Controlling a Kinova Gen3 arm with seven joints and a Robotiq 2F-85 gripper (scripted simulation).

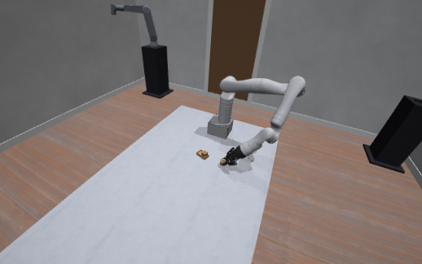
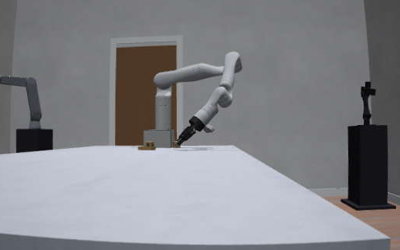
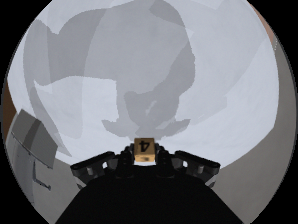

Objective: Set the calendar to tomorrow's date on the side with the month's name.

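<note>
Now: the wooden calendar tray 2 cm behind my hand, 16 cm to the right of it and 3 cm below it. Round my hand: wooden digit cube 1 cm to the right, 1 cm below.
</note>
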